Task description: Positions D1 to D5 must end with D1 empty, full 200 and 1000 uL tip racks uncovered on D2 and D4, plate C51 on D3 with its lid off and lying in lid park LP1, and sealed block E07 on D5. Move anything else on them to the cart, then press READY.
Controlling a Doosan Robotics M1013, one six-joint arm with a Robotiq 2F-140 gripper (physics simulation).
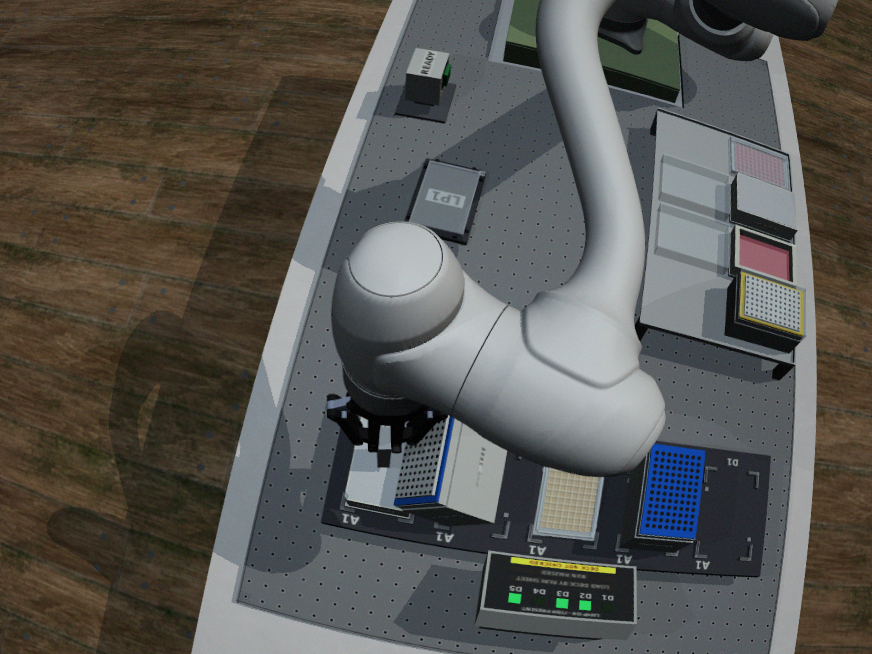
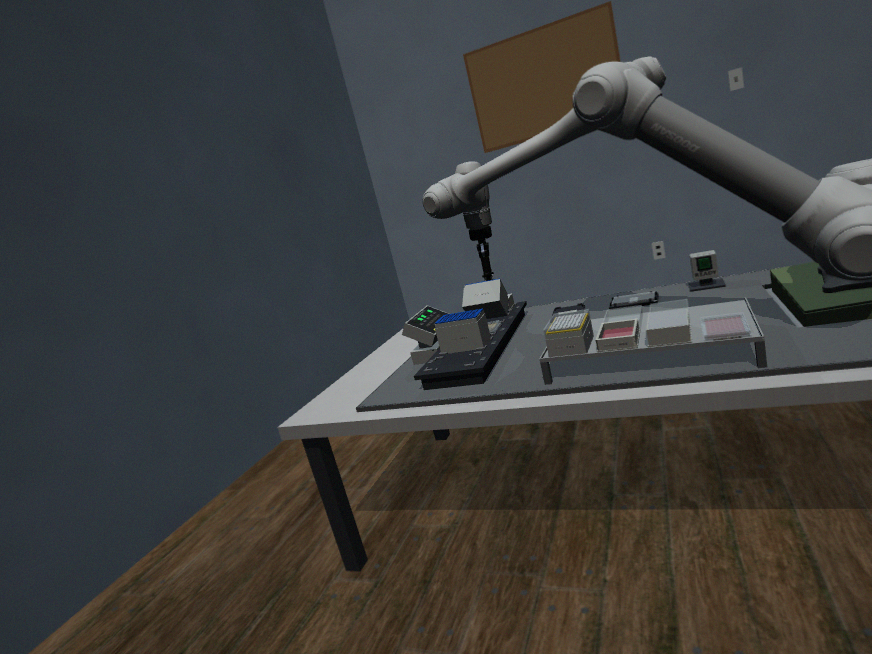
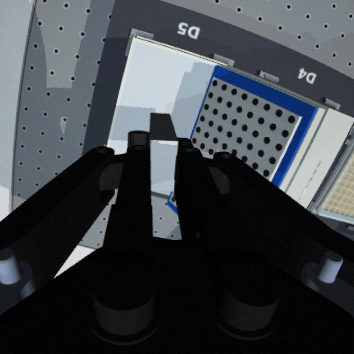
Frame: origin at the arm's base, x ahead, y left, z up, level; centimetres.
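Seen in the pictures: gripper, between the fingertips: [image 1: 383, 456] [image 3: 158, 131]; arm's base, origin of its link: [image 1: 607, 14].
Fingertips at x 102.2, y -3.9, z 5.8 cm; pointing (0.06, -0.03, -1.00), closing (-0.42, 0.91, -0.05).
Offsets run from my fingertips to a thing's top centre. "spot": to the spot under its first point.
My gripper [image 1: 383, 454] [image 2: 487, 273] [image 3: 158, 131] is shut and empty, low over D5 beside the tilted rack. A blue-rimmed tip rack {dx -1.8, dy +8.2, dz +6.5 cm} [image 1: 422, 464] [image 2: 484, 295] [image 3: 245, 127] at D4 leans toward D5, over the edge of the pale block {dx +0.0, dy +0.2, dz -1.7 cm} [image 1: 367, 478] [image 3: 152, 75]. The block's label and seal cannot be made out. A cream-welled plate {dx -5.8, dy +24.3, dz -3.8 cm} [image 1: 569, 501] [image 3: 344, 195] sits on D3. A blue tip rack {dx -7.9, dy +36.5, dz +3.5 cm} [image 1: 672, 492] [image 2: 461, 332] stands upright on D2. D1 [image 1: 731, 503] is empty. Lid park LP1 {spot: dx -44.0, dy -9.1, dz -8.8 cm} [image 1: 445, 198] [image 2: 633, 299] is behind; whether a clear lid lies there is unclear.
The cart {dx -57.4, dy +36.4, dz -4.0 cm} [image 1: 683, 292] [image 2: 760, 354] holds a yellow-rimmed rack {dx -42.4, dy +45.4, dz +2.5 cm} [image 1: 771, 302] [image 2: 567, 334], red trough {dx -53.1, dy +43.9, dz -1.4 cm} [image 1: 764, 256] [image 2: 618, 334], pale box {dx -63.8, dy +42.3, dz -0.4 cm} [image 1: 764, 204] [image 2: 667, 329] and pink plate {dx -74.5, dy +40.7, dz -2.9 cm} [image 1: 760, 165] [image 2: 725, 325]. The display {spot: dx +9.0, dy +26.7, dz +1.2 cm} [image 1: 556, 591] lights D2, D3, D5. READY button box {dx -64.6, dy -20.9, dz -0.2 cm} [image 1: 424, 77] [image 2: 703, 266] stands beyond LP1.
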